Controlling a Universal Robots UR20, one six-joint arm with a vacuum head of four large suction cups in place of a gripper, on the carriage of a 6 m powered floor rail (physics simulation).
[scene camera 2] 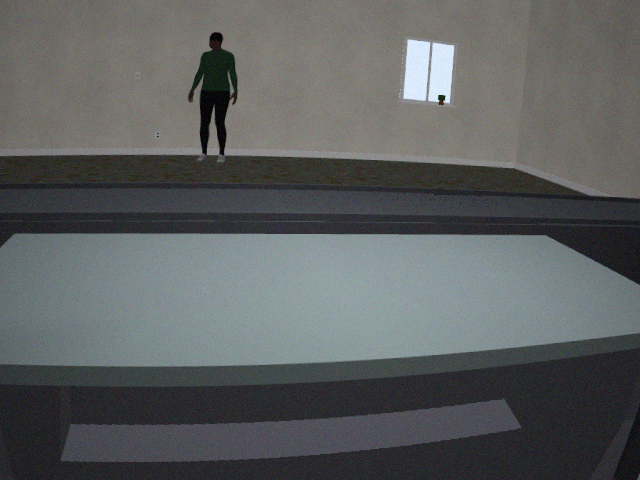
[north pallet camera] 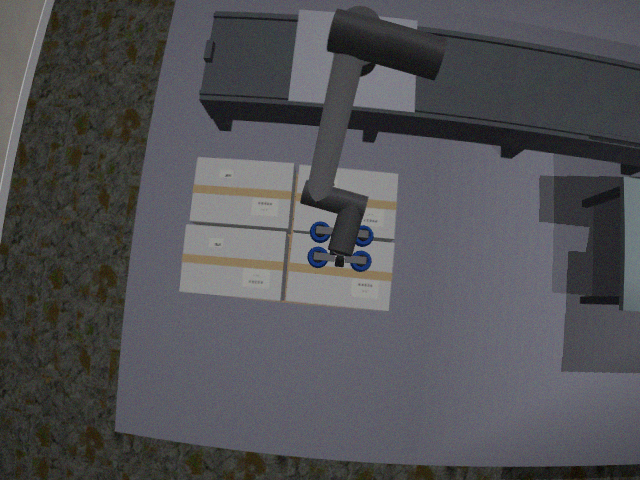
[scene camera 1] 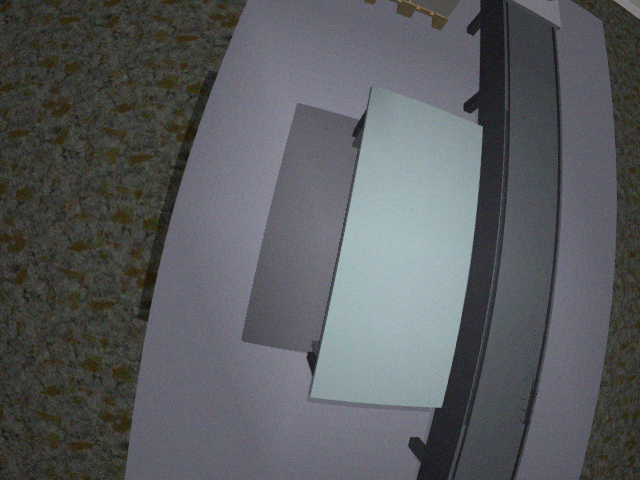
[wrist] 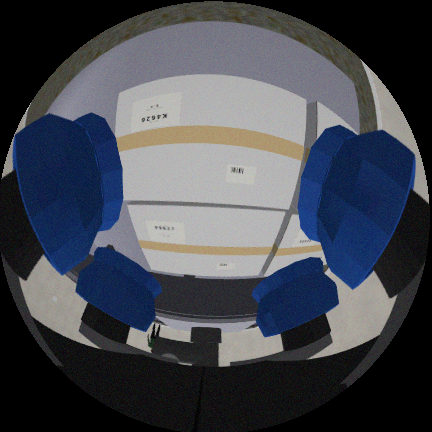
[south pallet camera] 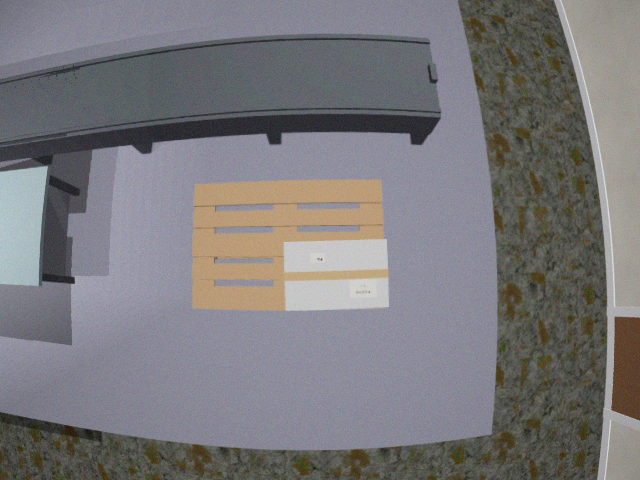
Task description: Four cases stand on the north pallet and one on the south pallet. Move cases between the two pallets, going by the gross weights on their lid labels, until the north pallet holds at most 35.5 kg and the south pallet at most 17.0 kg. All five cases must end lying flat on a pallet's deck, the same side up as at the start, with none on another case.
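Where they show: hand, tool point: (wrist: pixel 207 253); arm's base, link origin: (wrist: pixel 205 328).
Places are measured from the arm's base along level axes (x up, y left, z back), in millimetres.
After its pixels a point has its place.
My vacuum head (north pallet camera: pixel 340 246) @(x 100, y -2, z -1090 mm) (wrist: pixel 210 237) @(x 100, y -2, z -1090 mm) is open, its four blue cups holding no case. It hangs above the front right case (north pallet camera: pixel 320 289) @(x -169, y -81, z -1304 mm) (wrist: pixel 180 172) @(x -169, y 84, z -1095 mm), near its back edge. That case's lid label seems to read K4626, upside down in the wrist view; its weight is too small to read. The back right case (north pallet camera: pixel 372 186) @(x -184, y 162, z -699 mm) (wrist: pixel 215 232) @(x -184, y -23, z -889 mm), partly hidden by the arm, the back left case (north pallet camera: pixel 217 206) @(x -177, y -706, z -893 mm) and the front left case (north pallet camera: pixel 232 246) @(x -142, y -585, z -1115 mm) (wrist: pixel 334 119) @(x -143, y -379, z -1359 mm) lie flat on the north pallet (scene camera 1: pixel 439 21) @(x -481, y 322, z -664 mm). A white case (south pallet camera: pixel 341 253) @(x -175, y 5417, z -1084 mm) lies on the front right of the south pallet (south pallet camera: pixel 237 242) @(x -426, y 4793, z -984 mm).
A pale table (scene camera 1: pixel 403 248) @(x -40, y 2609, z -956 mm) (scene camera 2: pixel 310 299) @(x -40, y 2496, z -1016 mm) (north pallet camera: pixel 631 248) @(x -41, y 1729, z -933 mm) (south pallet camera: pixel 20 227) @(x -40, y 3281, z -913 mm) stands between the pallets beside the floor rail (scene camera 1: pixel 532 206) (north pallet camera: pixel 491 77) (south pallet camera: pixel 258 72). The arm's white carriage (north pallet camera: pixel 387 93) @(x -1, y 194, z -203 mm) is on the rail by the north pallet. A person (scene camera 2: pixel 216 72) stands beyond the rail.
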